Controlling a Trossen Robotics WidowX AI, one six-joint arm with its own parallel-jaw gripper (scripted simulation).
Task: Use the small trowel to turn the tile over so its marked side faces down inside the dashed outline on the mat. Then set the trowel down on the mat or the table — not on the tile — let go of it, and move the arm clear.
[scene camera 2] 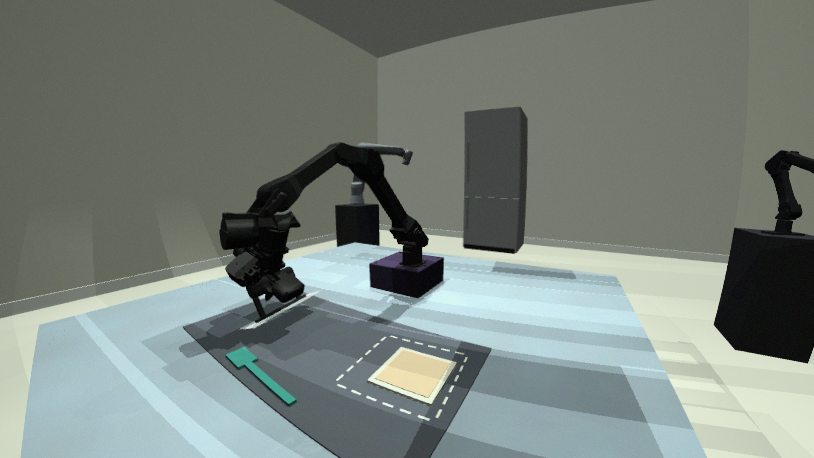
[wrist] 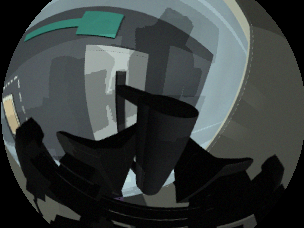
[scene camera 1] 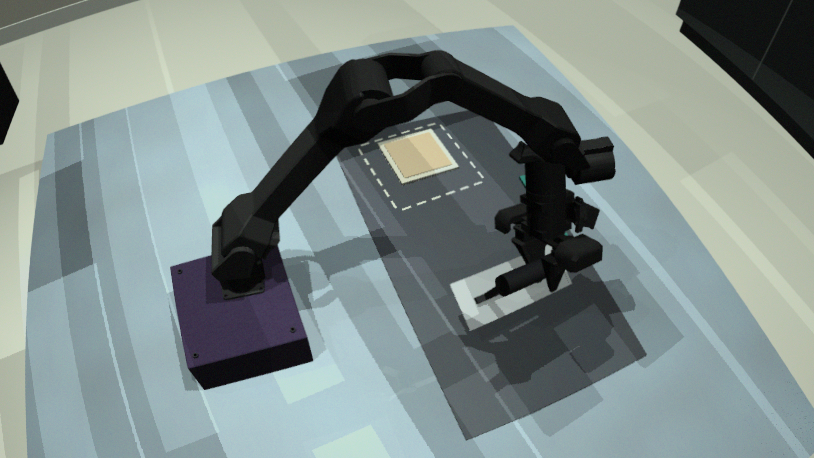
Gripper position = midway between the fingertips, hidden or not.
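Observation:
A trowel (scene camera 1: 486,296), which scene camera 2 also shows as the trowel (scene camera 2: 254,292), is carried by the gripper (scene camera 1: 545,286). The scene has a tile (scene camera 1: 413,157) too, and in scene camera 2 there is the same tile (scene camera 2: 414,375). A teal tool (scene camera 2: 242,358) is there as well, and the wrist view also has the tool (wrist: 104,26).

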